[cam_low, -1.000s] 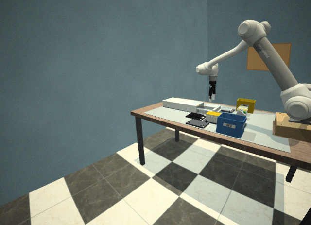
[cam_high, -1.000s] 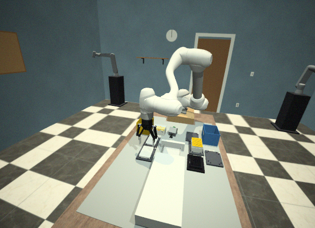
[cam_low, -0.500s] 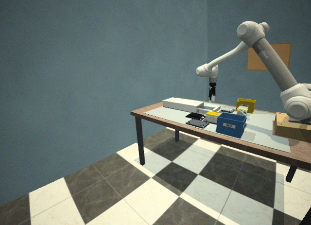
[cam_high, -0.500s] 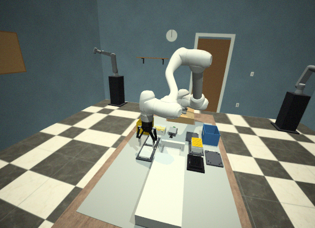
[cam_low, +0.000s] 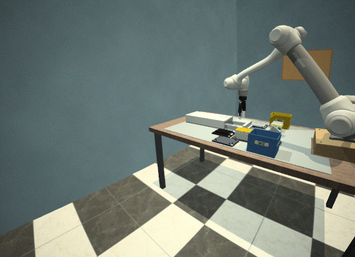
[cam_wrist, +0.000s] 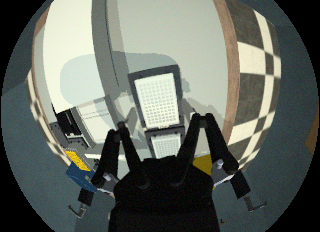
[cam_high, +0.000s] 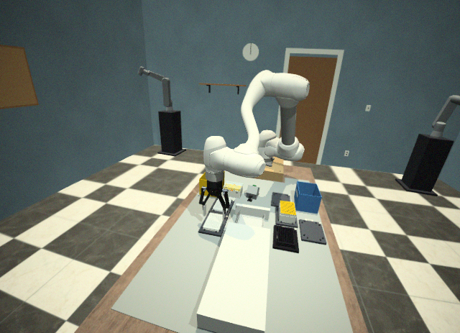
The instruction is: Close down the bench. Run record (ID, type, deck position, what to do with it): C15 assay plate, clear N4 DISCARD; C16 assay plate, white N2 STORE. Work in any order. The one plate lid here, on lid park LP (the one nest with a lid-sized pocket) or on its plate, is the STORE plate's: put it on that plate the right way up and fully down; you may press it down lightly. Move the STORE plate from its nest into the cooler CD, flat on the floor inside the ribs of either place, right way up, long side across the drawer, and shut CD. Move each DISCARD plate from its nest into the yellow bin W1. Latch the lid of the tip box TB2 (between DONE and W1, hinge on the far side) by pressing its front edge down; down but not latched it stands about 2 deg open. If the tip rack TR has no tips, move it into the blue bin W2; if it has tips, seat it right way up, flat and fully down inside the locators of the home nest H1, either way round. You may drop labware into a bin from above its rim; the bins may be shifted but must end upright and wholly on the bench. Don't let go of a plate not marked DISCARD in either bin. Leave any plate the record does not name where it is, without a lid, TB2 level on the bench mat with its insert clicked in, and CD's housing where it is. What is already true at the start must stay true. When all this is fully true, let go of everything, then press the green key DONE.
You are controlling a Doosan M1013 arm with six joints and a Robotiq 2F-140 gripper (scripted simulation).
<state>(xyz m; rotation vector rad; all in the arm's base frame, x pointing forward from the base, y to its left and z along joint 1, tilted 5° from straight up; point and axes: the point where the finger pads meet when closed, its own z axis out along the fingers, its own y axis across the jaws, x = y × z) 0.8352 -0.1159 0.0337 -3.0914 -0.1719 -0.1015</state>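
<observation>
Now: the clear plate lid 5 cm below my hand. From my hand the other things lie so: clear plate 17 cm behind, 6 cm below, 2 cm to the right; grey nest 7 cm below; white plate 6 cm below.
</observation>
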